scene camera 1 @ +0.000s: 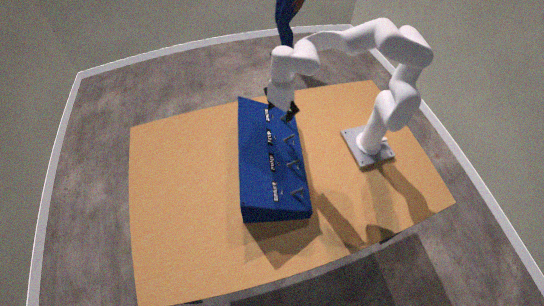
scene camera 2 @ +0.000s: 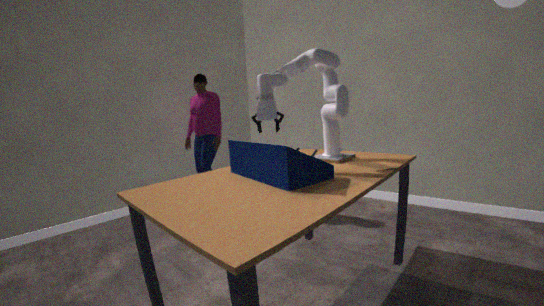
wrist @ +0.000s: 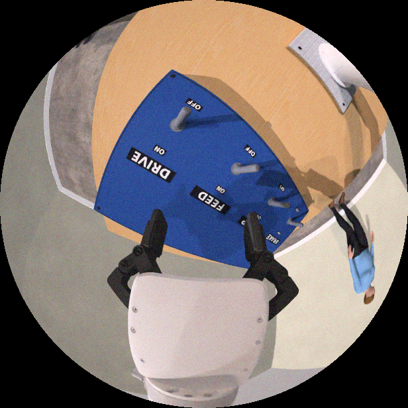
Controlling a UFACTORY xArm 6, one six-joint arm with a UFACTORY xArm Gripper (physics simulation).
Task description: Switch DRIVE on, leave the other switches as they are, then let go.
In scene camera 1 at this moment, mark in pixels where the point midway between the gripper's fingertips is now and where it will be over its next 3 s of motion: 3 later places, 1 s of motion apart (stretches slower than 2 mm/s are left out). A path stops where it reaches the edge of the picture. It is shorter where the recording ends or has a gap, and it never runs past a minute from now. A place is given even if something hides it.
The gripper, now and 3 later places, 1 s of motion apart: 280, 113; 282, 117; 292, 104; 293, 110
